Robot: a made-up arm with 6 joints.
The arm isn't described. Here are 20 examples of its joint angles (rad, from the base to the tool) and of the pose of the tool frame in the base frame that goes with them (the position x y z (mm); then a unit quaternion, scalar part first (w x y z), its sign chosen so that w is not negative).
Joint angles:
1: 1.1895 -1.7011 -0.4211 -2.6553 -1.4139 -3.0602
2: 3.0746 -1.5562 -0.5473 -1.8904 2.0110 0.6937
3: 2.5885 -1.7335 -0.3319 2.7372 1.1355 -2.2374
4: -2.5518 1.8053 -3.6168 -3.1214 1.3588 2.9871
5: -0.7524 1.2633 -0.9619 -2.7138 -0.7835 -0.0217
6: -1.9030 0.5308 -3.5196 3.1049 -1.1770 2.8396
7: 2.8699 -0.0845 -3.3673 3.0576 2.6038 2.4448
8: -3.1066 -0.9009 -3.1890 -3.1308 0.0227 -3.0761
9: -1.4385 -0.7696 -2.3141 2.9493 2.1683 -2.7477
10: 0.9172 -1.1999 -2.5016 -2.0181 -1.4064 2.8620
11: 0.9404 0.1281 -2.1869 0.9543 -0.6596 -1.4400
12: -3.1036 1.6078 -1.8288 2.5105 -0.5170 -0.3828
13: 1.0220 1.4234 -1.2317 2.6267 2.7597 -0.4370
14: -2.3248 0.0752 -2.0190 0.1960 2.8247 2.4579
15: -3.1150 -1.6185 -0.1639 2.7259 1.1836 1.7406
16: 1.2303 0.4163 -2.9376 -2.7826 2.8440 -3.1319
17: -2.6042 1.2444 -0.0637 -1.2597 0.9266 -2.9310
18: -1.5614 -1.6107 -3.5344 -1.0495 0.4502 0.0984
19: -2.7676 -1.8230 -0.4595 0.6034 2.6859 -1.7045
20: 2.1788 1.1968 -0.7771 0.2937 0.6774 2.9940
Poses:
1: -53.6 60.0 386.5 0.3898 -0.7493 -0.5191 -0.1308
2: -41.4 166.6 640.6 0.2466 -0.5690 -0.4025 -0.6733
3: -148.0 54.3 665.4 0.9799 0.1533 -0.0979 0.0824
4: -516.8 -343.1 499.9 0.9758 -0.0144 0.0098 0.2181
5: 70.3 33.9 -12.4 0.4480 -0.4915 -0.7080 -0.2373
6: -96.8 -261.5 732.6 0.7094 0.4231 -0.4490 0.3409
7: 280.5 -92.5 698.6 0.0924 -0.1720 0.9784 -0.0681
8: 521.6 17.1 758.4 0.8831 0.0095 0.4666 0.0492
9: -12.7 350.7 840.6 0.2816 -0.4589 0.7394 0.4042
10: -312.8 -178.7 618.0 0.5223 -0.0375 -0.5621 -0.6402
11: 306.0 182.2 832.9 0.0718 -0.3955 -0.0427 -0.9146
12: -252.7 86.9 -174.6 0.0862 -0.8591 -0.4794 -0.1573
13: 131.2 359.0 -13.4 0.8151 -0.2004 0.1878 0.5102
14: -191.9 -246.1 526.2 0.0388 0.6101 0.6658 0.4278
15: -239.4 -41.7 577.3 0.7149 0.2052 0.0642 -0.6654
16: 78.5 69.0 790.3 0.2299 0.6219 0.6500 -0.3714
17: 183.0 159.6 62.7 0.1872 -0.2992 -0.6415 -0.6812
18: 26.6 644.9 14.2 0.5381 -0.7574 0.1292 0.3465
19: 12.3 -92.1 409.3 0.0384 -0.9256 0.2714 -0.2609
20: -40.1 56.5 -179.6 0.2879 0.7174 -0.4678 0.4284
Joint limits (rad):
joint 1: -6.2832..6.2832
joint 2: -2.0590..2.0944
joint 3: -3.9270..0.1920
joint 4: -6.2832..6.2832
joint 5: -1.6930..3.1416
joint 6: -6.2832..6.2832
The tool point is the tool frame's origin. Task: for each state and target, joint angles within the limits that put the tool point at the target. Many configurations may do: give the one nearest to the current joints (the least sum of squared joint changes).
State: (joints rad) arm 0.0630 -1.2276 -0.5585 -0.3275 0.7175 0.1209
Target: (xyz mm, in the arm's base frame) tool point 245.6 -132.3 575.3
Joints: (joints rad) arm -0.4404 -1.3590 -0.5338 -0.3898 0.8900 0.1209
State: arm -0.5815 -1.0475 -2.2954 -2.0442 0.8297 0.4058
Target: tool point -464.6 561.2 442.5
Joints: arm -0.9145 -1.6136 -2.6877 -2.0666 0.8310 0.4058
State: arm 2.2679 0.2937 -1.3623 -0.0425 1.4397 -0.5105
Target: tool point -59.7 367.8 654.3
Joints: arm 1.8173 -0.4218 -1.6467 -0.2197 1.6406 -0.5105
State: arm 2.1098 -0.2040 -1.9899 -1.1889 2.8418 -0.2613
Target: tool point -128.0 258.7 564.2
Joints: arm 2.4404 0.0050 -1.8219 -1.0181 2.9348 -0.2613
